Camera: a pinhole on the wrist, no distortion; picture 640 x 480 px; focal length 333.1 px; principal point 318.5 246.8 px. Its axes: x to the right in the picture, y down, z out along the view. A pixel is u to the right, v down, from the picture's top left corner.
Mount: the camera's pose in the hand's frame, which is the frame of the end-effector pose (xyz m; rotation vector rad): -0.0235 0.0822 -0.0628 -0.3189 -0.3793 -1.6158
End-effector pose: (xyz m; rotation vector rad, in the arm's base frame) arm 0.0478 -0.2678 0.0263 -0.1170 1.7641 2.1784
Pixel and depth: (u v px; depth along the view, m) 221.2 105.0 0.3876
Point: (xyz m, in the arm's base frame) 0.1465 -0.1472 0.4665
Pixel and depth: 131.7 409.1 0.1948
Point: -0.0922 -0.2284 0.2636
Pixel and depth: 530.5 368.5 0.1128
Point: 0.0298 -0.2078 0.0991
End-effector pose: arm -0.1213 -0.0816 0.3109 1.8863 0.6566 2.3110
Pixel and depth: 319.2 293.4 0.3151
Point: 0.1317 -0.2092 0.4372
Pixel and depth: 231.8 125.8 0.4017
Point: 0.2257 -0.3933 0.3279
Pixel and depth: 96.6 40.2 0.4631
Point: 0.2622 -0.6434 0.2900
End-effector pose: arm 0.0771 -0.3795 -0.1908 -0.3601 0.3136 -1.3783
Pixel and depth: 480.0 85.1 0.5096
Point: 0.3160 -0.0374 0.2147
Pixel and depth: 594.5 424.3 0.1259
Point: 0.1577 -0.3993 -0.1176
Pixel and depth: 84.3 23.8 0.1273
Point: 0.2625 -0.2422 -0.2761
